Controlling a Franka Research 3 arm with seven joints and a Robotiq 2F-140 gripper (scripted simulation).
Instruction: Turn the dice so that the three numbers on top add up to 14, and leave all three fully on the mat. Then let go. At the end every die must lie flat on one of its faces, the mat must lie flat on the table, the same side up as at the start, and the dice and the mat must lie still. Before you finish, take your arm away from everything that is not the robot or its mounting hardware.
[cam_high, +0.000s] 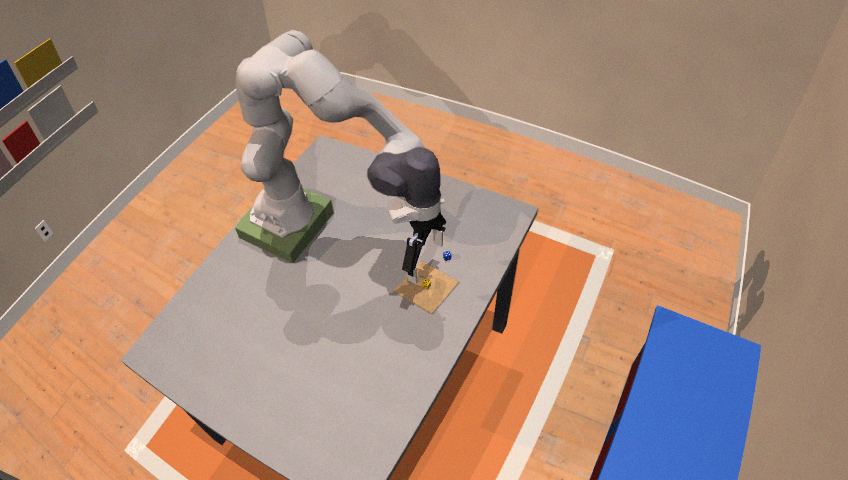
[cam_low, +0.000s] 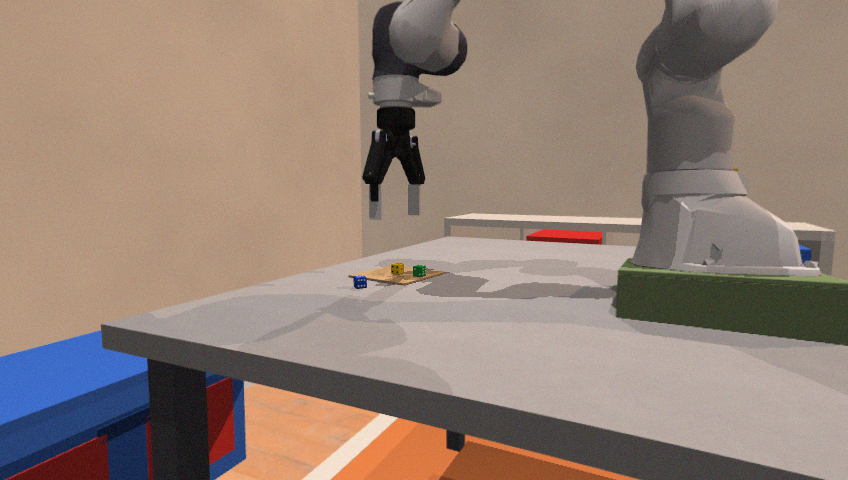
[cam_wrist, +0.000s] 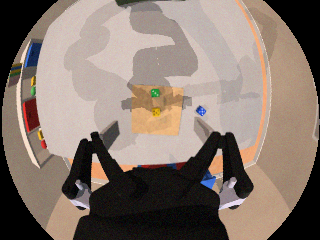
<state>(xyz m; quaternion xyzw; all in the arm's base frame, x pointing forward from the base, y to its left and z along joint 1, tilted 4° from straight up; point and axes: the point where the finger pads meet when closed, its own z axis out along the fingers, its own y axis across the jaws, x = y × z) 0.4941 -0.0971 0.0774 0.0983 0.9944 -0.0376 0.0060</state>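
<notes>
Right now my hand is 120 mm to the right of the blue die, 120 mm above it and 30 mm short of it. Also, from my hand: tan mat (130 mm below); yellow die (110 mm below); green die (110 mm below, 50 mm behind, 10 mm to the left).
</notes>
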